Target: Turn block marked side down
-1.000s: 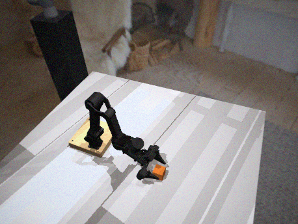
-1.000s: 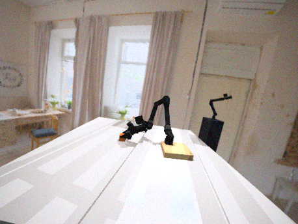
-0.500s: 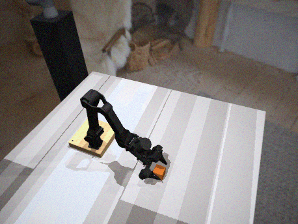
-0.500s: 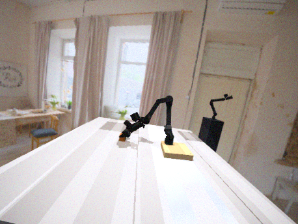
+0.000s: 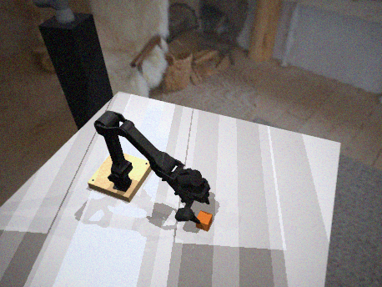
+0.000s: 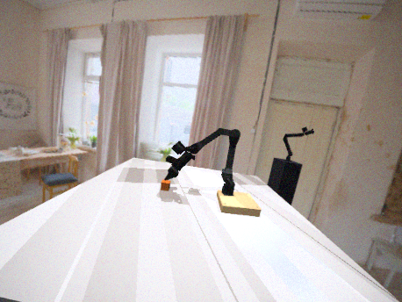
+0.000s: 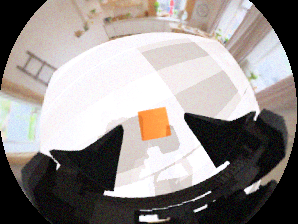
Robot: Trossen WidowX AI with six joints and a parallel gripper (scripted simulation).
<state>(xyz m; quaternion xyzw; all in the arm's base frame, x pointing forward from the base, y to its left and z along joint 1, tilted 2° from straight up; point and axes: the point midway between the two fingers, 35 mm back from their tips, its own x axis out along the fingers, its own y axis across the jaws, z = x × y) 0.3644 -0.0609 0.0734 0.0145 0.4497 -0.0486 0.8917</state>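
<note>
The orange block is 1 cm behind my gripper tip and 5 cm below it.
</note>
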